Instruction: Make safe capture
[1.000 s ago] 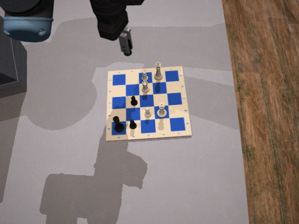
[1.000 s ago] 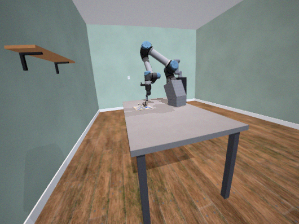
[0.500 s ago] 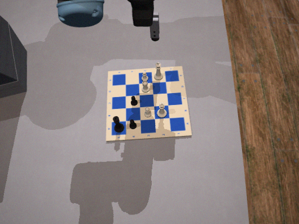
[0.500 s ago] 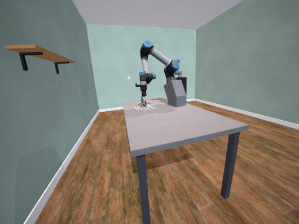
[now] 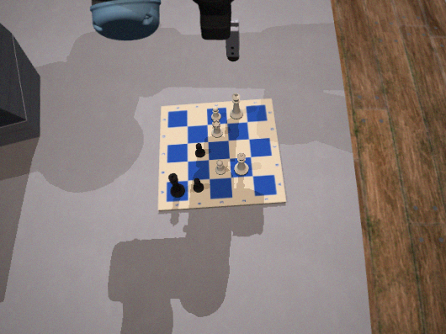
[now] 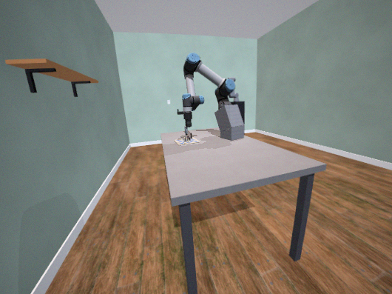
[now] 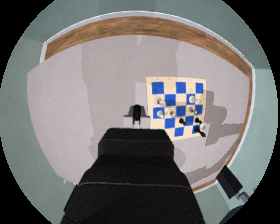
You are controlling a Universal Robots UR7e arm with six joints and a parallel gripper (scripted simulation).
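Now: the white king 60 mm to the right of my hand and 90 mm below it. Round my hand: rook (10 mm behind, 180 mm to the right, 100 mm below); chessboard (50 mm behind, 140 mm to the right, 130 mm below); black knight (10 mm below).
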